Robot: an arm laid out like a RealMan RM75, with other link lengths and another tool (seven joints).
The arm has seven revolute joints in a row. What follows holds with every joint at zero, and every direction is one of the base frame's.
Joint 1 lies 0.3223 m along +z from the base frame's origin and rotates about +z.
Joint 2 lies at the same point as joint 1 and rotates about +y.
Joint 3 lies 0.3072 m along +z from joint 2 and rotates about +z.
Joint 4 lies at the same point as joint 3 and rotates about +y.
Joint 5 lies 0.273 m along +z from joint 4 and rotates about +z.
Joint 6 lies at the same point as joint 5 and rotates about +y.
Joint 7 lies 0.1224 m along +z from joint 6 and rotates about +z.
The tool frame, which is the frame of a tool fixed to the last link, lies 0.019 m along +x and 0.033 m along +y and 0.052 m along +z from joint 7; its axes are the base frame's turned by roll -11.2, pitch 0 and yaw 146.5 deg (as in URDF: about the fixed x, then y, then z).
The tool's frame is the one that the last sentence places.
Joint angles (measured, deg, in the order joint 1, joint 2, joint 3, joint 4, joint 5, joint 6, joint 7), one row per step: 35.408, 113.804, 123.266, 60.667, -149.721, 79.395, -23.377; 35.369, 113.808, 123.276, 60.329, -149.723, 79.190, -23.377; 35.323, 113.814, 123.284, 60.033, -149.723, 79.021, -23.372; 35.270, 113.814, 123.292, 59.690, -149.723, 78.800, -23.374; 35.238, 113.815, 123.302, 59.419, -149.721, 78.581, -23.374; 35.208, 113.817, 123.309, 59.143, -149.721, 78.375, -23.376; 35.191, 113.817, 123.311, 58.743, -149.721, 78.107, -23.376; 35.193, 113.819, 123.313, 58.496, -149.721, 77.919, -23.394; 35.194, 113.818, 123.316, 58.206, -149.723, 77.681, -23.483; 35.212, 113.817, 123.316, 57.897, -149.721, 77.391, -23.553; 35.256, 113.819, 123.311, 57.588, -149.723, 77.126, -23.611; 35.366, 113.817, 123.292, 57.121, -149.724, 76.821, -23.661; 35.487, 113.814, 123.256, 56.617, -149.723, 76.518, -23.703; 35.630, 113.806, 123.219, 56.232, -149.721, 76.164, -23.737; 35.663, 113.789, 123.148, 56.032, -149.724, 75.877, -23.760
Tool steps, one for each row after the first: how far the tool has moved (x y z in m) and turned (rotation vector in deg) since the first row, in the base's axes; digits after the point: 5 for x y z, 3 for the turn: 0.00159, -0.00030, -0.00101, -0.008, 0.054, -0.229; 0.00307, -0.00068, -0.00194, -0.024, 0.107, -0.448; 0.00480, -0.00104, -0.00294, -0.020, 0.155, -0.686; 0.00610, -0.00114, -0.00369, 0.026, 0.189, -0.850; 0.00740, -0.00130, -0.00449, 0.054, 0.223, -1.019; 0.00906, -0.00148, -0.00567, 0.063, 0.271, -1.248; 0.00999, -0.00148, -0.00640, 0.081, 0.292, -1.353; 0.01116, -0.00146, -0.00720, 0.093, 0.284, -1.416; 0.01224, -0.00124, -0.00805, 0.147, 0.279, -1.473; 0.01311, -0.00097, -0.00896, 0.177, 0.278, -1.521; 0.01400, -0.00058, -0.01040, 0.144, 0.300, -1.611; 0.01491, -0.00025, -0.01202, 0.079, 0.325, -1.719; 0.01525, 0.00064, -0.01314, 0.137, 0.309, -1.702; 0.01581, 0.00116, -0.01368, 0.227, 0.235, -1.673
